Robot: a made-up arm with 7 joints. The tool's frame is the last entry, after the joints.
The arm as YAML. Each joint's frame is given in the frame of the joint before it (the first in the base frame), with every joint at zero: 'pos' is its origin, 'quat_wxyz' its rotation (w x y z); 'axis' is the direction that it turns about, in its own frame. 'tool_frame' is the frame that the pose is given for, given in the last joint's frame.
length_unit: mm
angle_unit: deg
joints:
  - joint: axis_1
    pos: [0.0, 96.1, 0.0]
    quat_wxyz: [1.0, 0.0, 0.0, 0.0]
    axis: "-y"
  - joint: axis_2
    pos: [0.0, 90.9, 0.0]
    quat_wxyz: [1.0, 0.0, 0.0, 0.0]
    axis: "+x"
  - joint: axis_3
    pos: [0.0, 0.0, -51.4]
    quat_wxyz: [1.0, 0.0, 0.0, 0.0]
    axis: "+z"
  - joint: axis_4
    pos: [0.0, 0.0, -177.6]
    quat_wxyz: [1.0, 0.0, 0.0, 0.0]
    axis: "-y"
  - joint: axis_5
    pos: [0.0, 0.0, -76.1]
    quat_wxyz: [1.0, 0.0, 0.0, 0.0]
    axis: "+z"
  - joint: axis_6
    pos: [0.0, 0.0, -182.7]
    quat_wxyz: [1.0, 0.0, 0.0, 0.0]
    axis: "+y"
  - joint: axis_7
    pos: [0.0, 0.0, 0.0]
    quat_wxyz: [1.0, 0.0, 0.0, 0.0]
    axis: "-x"
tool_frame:
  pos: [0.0, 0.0, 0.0]
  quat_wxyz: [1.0, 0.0, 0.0, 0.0]
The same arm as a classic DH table. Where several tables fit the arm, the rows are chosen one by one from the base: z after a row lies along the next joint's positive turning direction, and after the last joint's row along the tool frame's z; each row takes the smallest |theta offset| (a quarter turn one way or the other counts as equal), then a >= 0, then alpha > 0; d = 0 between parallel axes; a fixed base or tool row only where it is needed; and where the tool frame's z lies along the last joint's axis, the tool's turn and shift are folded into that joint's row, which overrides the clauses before.
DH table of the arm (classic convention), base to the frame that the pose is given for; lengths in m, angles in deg. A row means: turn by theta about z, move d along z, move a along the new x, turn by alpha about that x. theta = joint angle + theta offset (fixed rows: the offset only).
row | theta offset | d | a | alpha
base (fixed) | 0 | 0 | 0 | 90
axis_1 | 90 | -0.187 | 0 | 90
axis_2 | 90 | 0 | 0 | 90
axis_3 | 90 | -0.229 | 0 | 90
axis_4 | 0 | 0 | 0 | -90
axis_5 | 0 | -0.2588 | 0 | -90
axis_6 | -90 | 0 | 0 | 90
axis_7 | 90 | 0 | 0 | 90
tool (fixed) | -90 | 0 | 0 | 0

